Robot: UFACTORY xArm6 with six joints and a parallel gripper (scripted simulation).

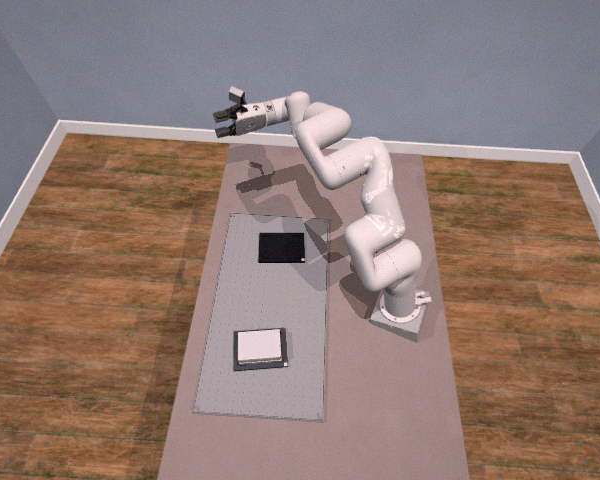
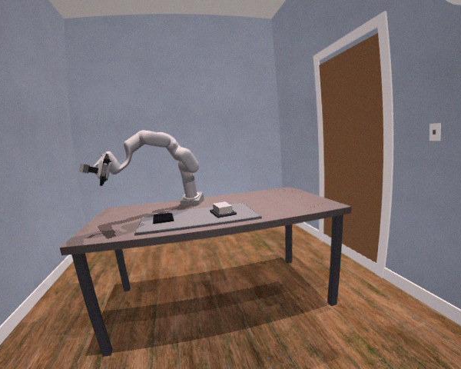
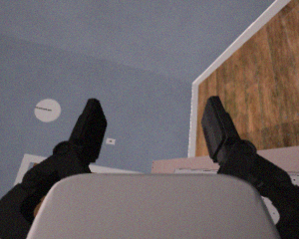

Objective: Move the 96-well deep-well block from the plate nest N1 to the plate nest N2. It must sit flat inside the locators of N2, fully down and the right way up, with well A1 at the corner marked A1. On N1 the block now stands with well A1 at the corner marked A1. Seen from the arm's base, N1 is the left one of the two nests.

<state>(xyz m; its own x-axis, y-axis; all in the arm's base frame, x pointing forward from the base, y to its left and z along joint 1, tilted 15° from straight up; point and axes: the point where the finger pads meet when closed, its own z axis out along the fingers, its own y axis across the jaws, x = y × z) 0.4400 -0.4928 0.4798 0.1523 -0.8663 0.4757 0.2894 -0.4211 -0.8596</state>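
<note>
The white deep-well block is 62 cm to the left of my hand, 31 cm below it and 6 cm behind it. From my hand the other things lie so: black plate nest N2: 34 cm below, 27 cm to the left, 17 cm behind; then dark plate nest N1: 62 cm to the left, 34 cm below, 6 cm behind.
</note>
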